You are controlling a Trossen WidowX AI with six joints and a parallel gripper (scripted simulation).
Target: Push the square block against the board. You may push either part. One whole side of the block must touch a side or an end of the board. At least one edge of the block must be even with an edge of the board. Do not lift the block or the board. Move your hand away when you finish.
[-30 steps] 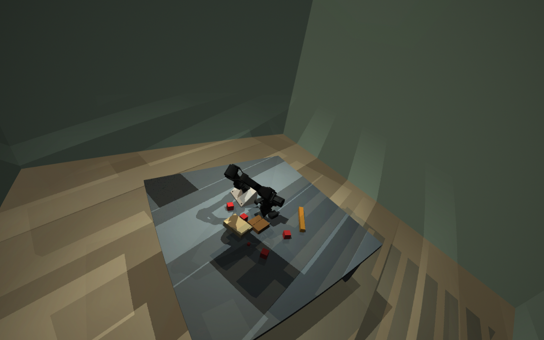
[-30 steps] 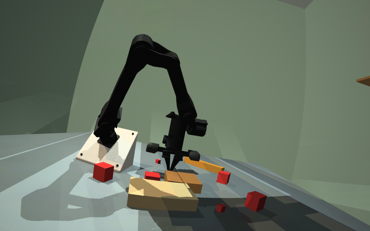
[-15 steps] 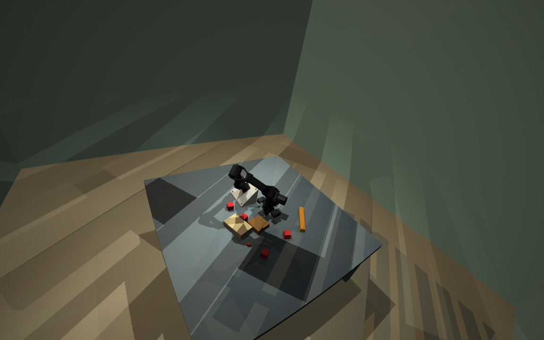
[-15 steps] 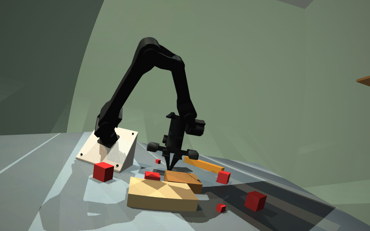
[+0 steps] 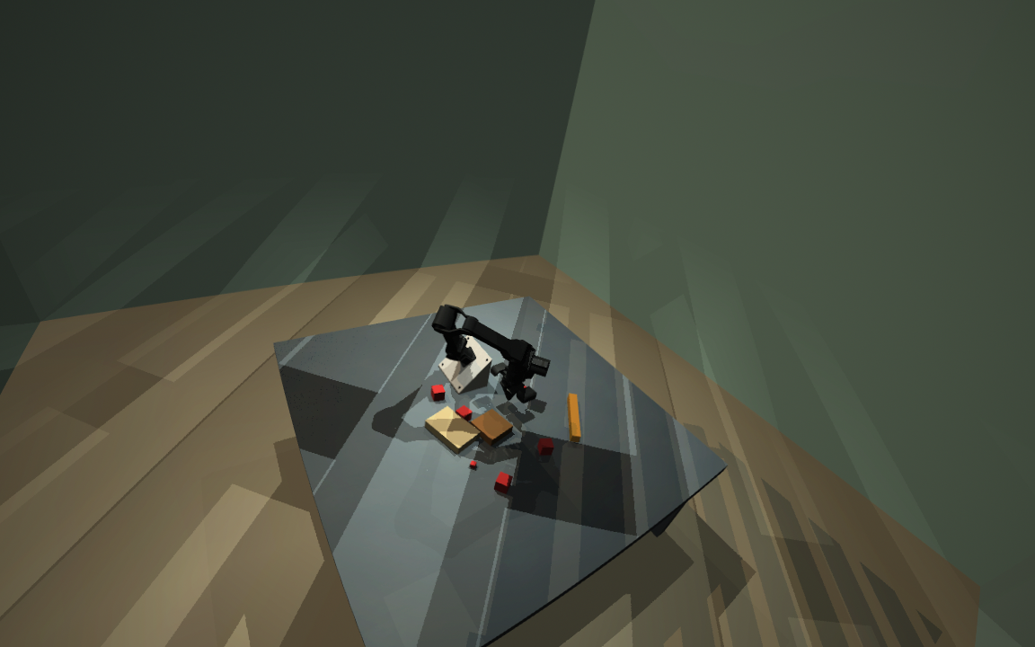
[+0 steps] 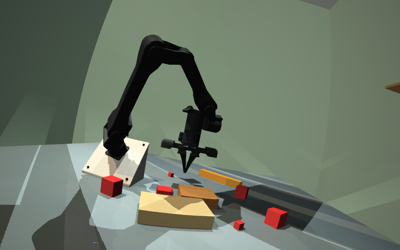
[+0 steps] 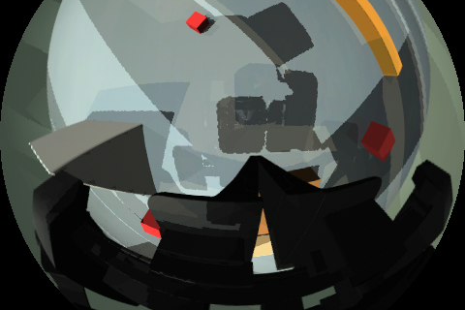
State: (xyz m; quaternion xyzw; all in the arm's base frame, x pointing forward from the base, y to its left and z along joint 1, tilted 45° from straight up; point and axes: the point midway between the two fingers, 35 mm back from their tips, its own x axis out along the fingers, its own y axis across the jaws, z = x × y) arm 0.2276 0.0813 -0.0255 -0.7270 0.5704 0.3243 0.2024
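The square block lies 7 cm ahead of my gripper tip, 9 cm to the right of it and 4 cm below it. Round my gripper tip: tan board (4 cm ahead, 22 cm to the right, 4 cm below); then orange bar (11 cm ahead, 22 cm to the left, 4 cm below).
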